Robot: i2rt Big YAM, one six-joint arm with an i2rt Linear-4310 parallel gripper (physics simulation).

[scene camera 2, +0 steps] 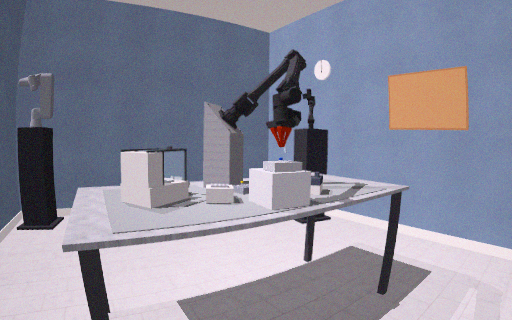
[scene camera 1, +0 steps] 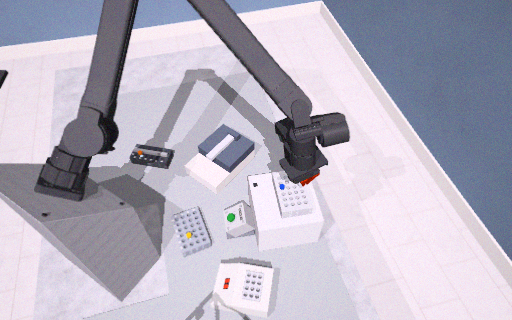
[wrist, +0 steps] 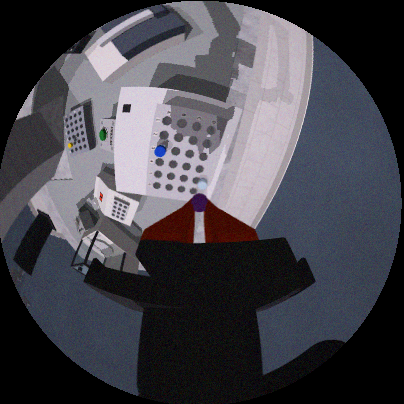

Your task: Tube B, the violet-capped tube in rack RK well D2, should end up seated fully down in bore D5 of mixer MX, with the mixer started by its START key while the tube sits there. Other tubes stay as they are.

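Seen in the pictures: gripper, fingertip midpoint: [scene camera 2: 281,147] [scene camera 1: 304,183] [wrist: 198,202]; arm's base, origin of the base link: [scene camera 2: 226,120] [scene camera 1: 60,185].
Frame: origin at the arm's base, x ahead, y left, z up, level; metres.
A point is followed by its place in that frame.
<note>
My gripper [scene camera 1: 310,180] {x 0.548, y 0.060, z -0.135 m} [scene camera 2: 281,145] {x 0.548, y 0.060, z -0.135 m} [wrist: 198,202] {x 0.548, y 0.060, z -0.135 m} points down above the mixer, its red fingers shut on tube B. The violet cap [wrist: 199,202] {x 0.538, y 0.078, z -0.111 m} shows between the fingertips, and the clear tube [scene camera 2: 284,149] {x 0.548, y 0.072, z -0.144 m} hangs below them. Its pale lower end [wrist: 202,185] {x 0.543, y 0.081, z -0.133 m} overlaps the D5–D6 corner of the bore block in the wrist view, with a gap above the block in scene camera 2. The mixer [scene camera 1: 265,230] {x 0.442, y -0.021, z -0.230 m} [scene camera 2: 280,190] {x 0.598, y 0.034, z -0.291 m} [wrist: 132,170] {x 0.453, y 0.027, z -0.228 m} is a white box with a raised bore block. A blue-capped tube [scene camera 1: 282,186] {x 0.495, y 0.084, z -0.179 m} [scene camera 2: 281,159] {x 0.499, y 0.085, z -0.186 m} [wrist: 160,150] {x 0.496, y 0.087, z -0.179 m} stands in bore A3. A green key [scene camera 1: 230,217] {x 0.345, y 0.057, z -0.293 m} [wrist: 102,134] {x 0.350, y 0.060, z -0.291 m} sits on a small box beside the mixer.
The grey rack [scene camera 1: 206,244] {x 0.272, y -0.003, z -0.337 m} holds a yellow-capped tube [scene camera 1: 188,235] {x 0.223, y 0.015, z -0.309 m} [wrist: 70,145] {x 0.228, y 0.016, z -0.310 m}. A white block device with a red display [scene camera 1: 226,283] {x 0.331, y -0.127, z -0.314 m} [wrist: 101,196] {x 0.336, y -0.125, z -0.312 m}, a dark-lidded white unit [scene camera 1: 207,175] {x 0.271, y 0.228, z -0.317 m}, a black box [scene camera 1: 162,162] {x 0.116, y 0.298, z -0.328 m} and a tall framed white device [scene camera 2: 141,170] {x 0.447, y -0.461, z -0.224 m} stand around.
</note>
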